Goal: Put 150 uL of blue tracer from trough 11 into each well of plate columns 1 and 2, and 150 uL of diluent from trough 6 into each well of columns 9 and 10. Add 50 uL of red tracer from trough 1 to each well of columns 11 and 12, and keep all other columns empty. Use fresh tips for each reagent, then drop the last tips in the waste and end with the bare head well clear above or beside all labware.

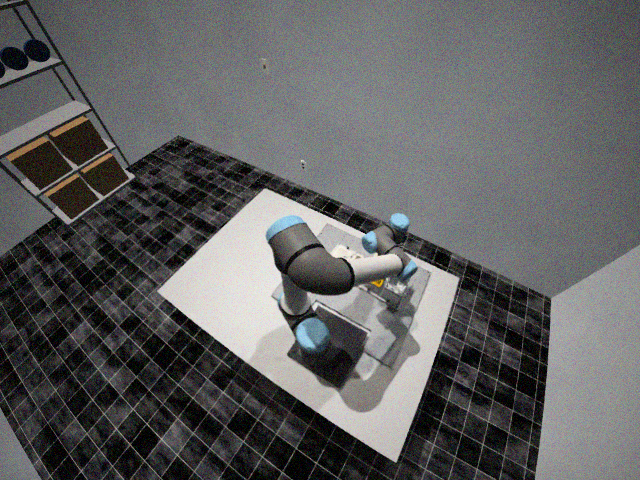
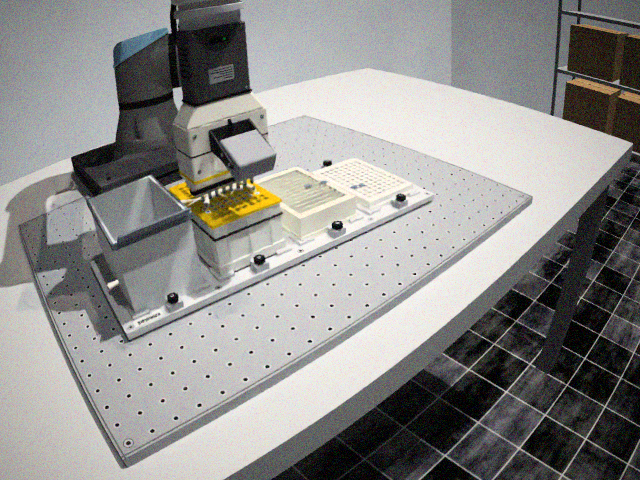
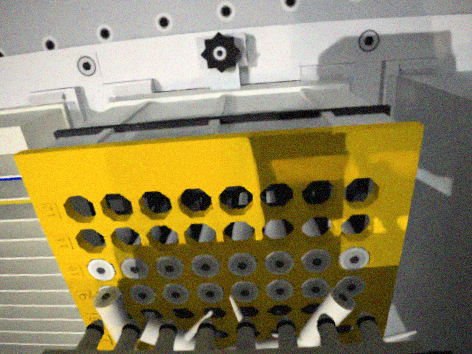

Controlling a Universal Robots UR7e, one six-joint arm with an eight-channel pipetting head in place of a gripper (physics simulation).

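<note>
My pipetting head is low over the yellow tip rack; its eight nozzles look bare. Loose white tips lie across the rack top close under the nozzles. A row of seated tips shows in column 10, with another in column 9; columns 11 and 12 are empty holes. The cream trough reservoir stands beside the rack; one trough shows a blue line. The white well plate is beyond it; its contents cannot be told. The grey waste bin is on the rack's other side.
The labware stands on a white base strip with black knobs, on a grey perforated board. The arm reaches over the white table. A shelf unit stands apart from the table.
</note>
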